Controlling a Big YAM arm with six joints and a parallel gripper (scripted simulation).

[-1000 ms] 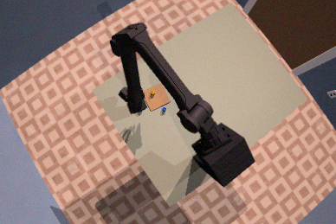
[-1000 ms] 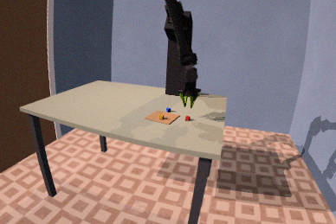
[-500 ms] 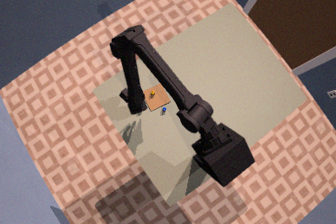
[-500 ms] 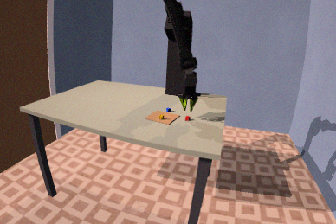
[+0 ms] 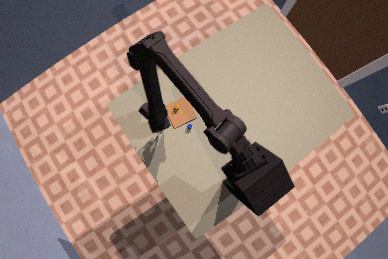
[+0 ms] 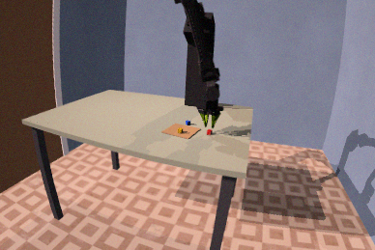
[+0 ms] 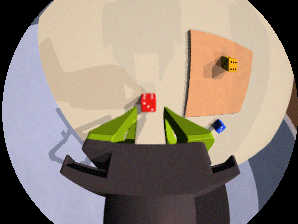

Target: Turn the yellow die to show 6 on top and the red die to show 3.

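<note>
Now: hand 3 cm above the red die. The rest, counted from my hand: yellow die (10 cm to the right, 9 cm ahead, 3 cm below); then blue die (15 cm to the right, 3 cm below, 3 cm behind); then orange mat (12 cm to the right, 6 cm ahead, 4 cm below).
</note>
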